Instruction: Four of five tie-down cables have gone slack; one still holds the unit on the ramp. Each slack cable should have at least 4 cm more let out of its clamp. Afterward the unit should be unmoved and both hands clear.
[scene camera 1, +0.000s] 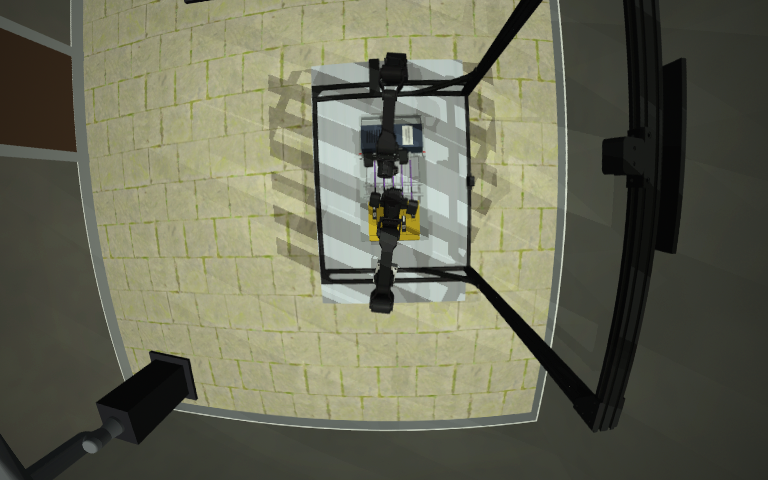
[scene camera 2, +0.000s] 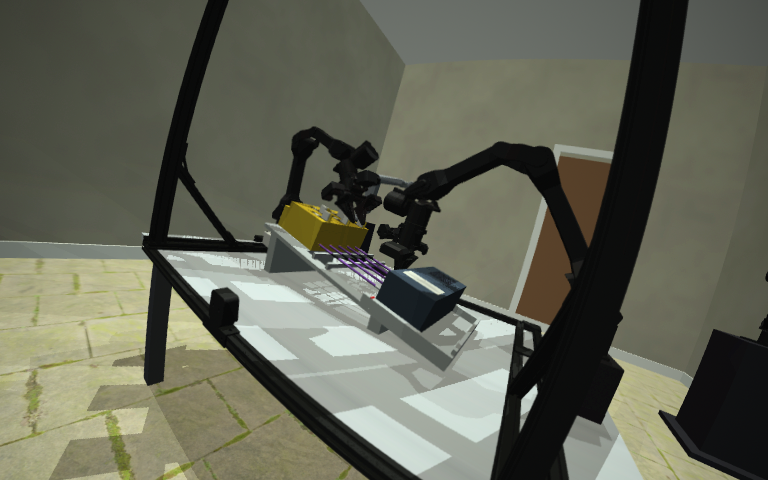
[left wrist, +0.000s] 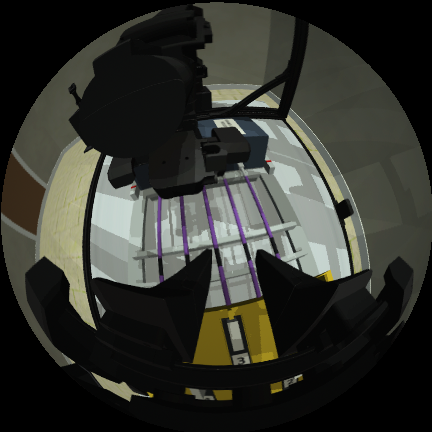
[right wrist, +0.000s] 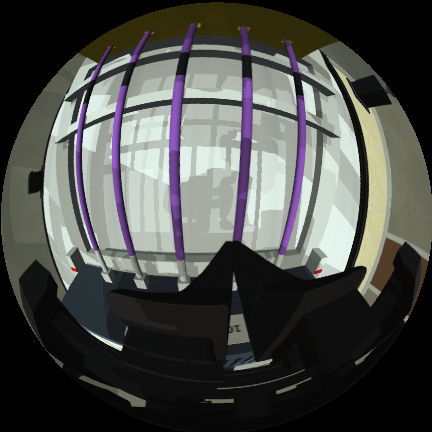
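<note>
The dark blue unit (scene camera 1: 368, 136) (scene camera 2: 420, 297) (left wrist: 257, 145) (right wrist: 95, 300) rests on the sloping grey ramp (scene camera 2: 408, 332). Purple cables (left wrist: 186, 220) (right wrist: 175, 145), with black bands, run from the yellow clamp block (scene camera 1: 416, 230) (scene camera 2: 303, 226) (left wrist: 210, 345) to the unit's metal end fittings. I cannot tell which cable is taut. My left gripper (scene camera 1: 393, 202) (scene camera 2: 357, 220) (left wrist: 233, 254) is partly open and empty above the block's edge, near lever 3. My right gripper (scene camera 1: 386, 158) (scene camera 2: 402, 266) (right wrist: 231, 246) is shut, its tips at the unit end of one cable; nothing shows clearly held. Its fingers partly hide that fitting.
Small red marks (left wrist: 268, 161) (right wrist: 318, 271) show by the unit's two sides. Two grey crossbars (left wrist: 292, 226) run under the cables near the block. A black frame (scene camera 1: 469, 141) (scene camera 2: 271, 362) surrounds the table. The two arms' wrists are close together over the ramp.
</note>
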